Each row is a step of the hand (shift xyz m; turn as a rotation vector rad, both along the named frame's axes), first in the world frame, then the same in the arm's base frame.
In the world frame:
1: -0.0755 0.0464 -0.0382 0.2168 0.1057 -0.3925
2: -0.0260 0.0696 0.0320 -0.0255 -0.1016 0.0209
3: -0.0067 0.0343 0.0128 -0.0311 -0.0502 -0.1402
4: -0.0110 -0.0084 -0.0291 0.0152 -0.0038 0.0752
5: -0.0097 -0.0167 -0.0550 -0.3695 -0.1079 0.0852
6: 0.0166 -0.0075 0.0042 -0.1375 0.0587 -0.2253
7: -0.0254 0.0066 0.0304 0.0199 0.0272 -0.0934
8: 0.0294 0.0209 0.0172 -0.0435 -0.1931 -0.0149
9: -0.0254 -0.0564 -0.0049 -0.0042 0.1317 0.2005
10: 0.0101 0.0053 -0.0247 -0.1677 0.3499 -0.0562
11: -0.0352 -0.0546 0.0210 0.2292 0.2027 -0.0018
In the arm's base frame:
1: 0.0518 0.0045 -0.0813 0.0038 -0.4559 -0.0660
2: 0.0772 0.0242 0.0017 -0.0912 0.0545 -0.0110
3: 0.0365 0.0060 0.0038 -0.0659 -0.0785 -0.1124
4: -0.0109 -0.0141 -0.0268 0.0057 0.0500 0.0580
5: -0.0234 -0.0330 -0.0420 -0.0291 0.3090 -0.2431
6: -0.0094 -0.0048 0.0154 0.0444 -0.1064 -0.2446
7: 0.0155 0.0370 -0.0011 0.0082 -0.0902 -0.0406
8: 0.0181 -0.0089 0.0345 -0.1829 0.0584 -0.0505
9: -0.0514 0.0241 -0.0251 0.1607 0.1274 0.1245
10: -0.0005 -0.0263 -0.0070 0.3597 -0.0245 -0.1540
11: -0.0438 0.0496 -0.0169 0.1582 -0.1833 0.1870

